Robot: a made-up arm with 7 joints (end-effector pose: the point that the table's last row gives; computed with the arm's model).
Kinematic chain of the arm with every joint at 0, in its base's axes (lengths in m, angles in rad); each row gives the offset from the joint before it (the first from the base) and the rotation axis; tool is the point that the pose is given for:
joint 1: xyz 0 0 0.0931 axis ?
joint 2: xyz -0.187 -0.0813 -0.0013 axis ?
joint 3: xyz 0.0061 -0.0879 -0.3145 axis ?
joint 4: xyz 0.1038 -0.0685 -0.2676 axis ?
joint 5: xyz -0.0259 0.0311 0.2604 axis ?
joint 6: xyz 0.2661 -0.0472 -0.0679 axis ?
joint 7: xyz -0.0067 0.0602 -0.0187 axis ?
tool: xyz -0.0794 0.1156 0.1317
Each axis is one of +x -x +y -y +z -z.
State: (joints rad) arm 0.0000 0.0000 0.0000 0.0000 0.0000 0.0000 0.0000
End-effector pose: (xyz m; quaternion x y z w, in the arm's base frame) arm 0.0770 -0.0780 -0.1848 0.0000 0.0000 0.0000 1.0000
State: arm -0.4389 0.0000 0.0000 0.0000 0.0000 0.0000 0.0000
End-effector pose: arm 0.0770 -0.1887 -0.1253 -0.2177 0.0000 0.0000 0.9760
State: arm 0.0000 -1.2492 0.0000 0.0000 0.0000 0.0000 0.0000
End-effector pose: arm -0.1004 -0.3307 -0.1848 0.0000 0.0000 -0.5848 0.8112
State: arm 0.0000 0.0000 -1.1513 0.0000 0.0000 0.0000 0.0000
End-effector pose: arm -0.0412 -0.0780 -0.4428 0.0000 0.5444 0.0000 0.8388
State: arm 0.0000 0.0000 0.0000 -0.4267 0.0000 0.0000 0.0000
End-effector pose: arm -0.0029 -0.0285 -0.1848 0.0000 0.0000 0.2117 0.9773
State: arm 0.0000 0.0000 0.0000 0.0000 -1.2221 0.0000 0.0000
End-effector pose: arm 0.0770 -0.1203 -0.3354 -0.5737 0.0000 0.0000 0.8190
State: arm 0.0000 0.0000 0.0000 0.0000 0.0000 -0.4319 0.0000
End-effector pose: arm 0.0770 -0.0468 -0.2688 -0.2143 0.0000 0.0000 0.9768
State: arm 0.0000 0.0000 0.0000 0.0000 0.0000 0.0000 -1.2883
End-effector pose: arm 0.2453 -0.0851 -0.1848 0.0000 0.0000 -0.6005 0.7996
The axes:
joint 1: +x
joint 2: +z
joint 3: -y
joint 4: -z
joint 5: +x
joint 6: +x
joint 7: +z

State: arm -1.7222 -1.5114 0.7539 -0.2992 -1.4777 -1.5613 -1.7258
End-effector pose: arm -0.3544 0.0331 0.6132 0.3160 0.1473 -0.2093 0.9136
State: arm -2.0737 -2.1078 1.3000 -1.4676 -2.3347 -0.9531 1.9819
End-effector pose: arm -0.2151 -0.1642 0.3475 -0.3149 0.0248 0.8581 0.4049
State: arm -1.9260 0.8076 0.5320 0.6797 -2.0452 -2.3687 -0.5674
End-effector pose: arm 0.1561 0.0896 0.4368 0.1108 0.1578 -0.1139 0.9746
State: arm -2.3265 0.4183 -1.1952 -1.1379 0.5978 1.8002 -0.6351
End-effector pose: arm -0.0773 -0.4584 0.6020 0.1977 0.0999 -0.9253 0.3078
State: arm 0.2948 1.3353 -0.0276 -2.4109 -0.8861 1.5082 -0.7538
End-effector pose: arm -0.1924 -0.1445 -0.0747 -0.1781 0.1093 0.9733 0.0948
